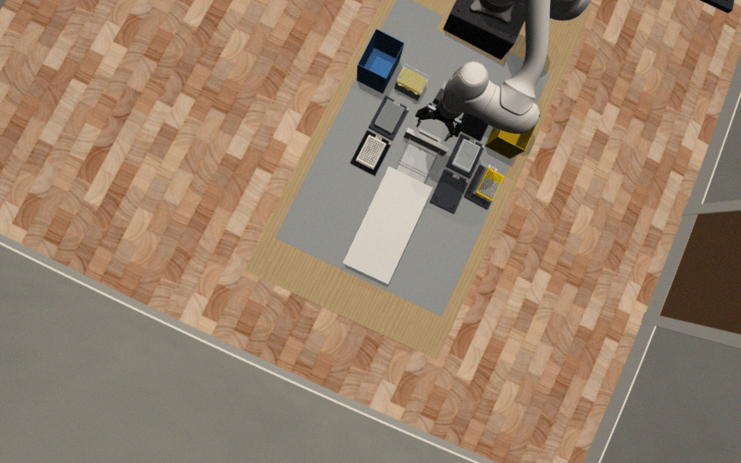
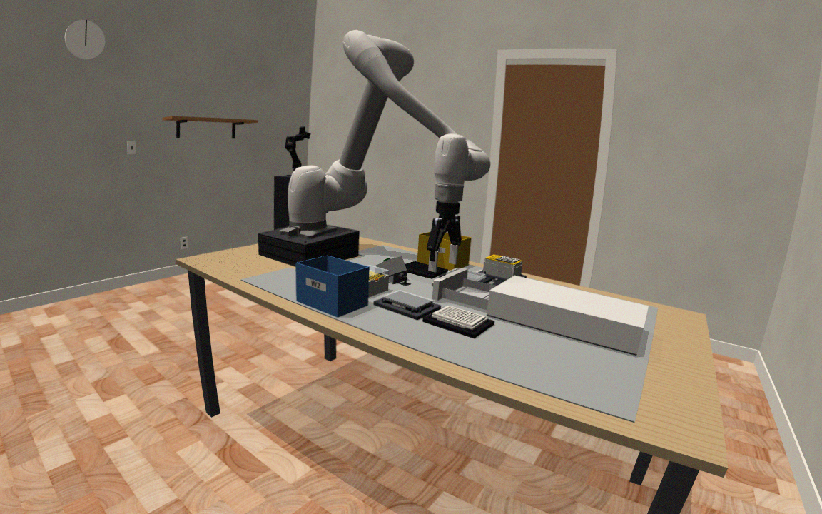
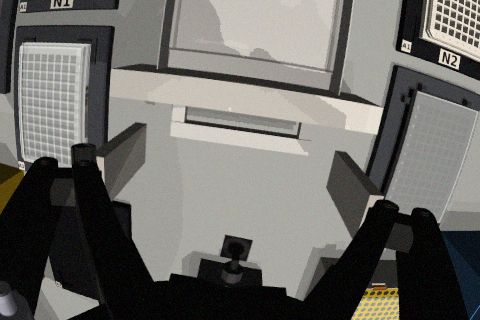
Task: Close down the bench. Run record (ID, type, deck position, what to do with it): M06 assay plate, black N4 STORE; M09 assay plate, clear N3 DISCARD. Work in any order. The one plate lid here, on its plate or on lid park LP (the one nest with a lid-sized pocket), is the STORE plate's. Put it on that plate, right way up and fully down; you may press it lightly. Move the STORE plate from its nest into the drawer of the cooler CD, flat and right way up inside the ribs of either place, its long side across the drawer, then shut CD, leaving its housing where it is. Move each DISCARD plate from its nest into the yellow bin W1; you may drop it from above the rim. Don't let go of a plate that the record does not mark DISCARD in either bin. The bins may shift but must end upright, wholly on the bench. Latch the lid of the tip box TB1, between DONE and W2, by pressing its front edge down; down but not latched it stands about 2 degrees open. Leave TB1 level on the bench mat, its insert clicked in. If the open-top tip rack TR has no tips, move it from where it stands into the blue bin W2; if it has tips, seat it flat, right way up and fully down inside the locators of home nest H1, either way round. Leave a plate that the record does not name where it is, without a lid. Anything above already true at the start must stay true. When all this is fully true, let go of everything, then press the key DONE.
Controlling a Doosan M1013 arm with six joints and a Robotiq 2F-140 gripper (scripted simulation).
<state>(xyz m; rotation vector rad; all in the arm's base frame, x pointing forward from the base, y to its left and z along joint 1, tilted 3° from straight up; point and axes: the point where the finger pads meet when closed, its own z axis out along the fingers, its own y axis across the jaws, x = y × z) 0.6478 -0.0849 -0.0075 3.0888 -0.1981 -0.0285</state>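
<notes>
Now: the grey plate lid 19 cm to the right of my hand, 8 cm below it and 3 cm behind it. Also, from my hand: nest N3: 19 cm to the left, 10 cm below, 2 cm ahead; then insert: 20 cm behind, 14 cm to the right, 5 cm below; then done key box: 21 cm behind, 5 cm below, 2 cm to the left.
</notes>
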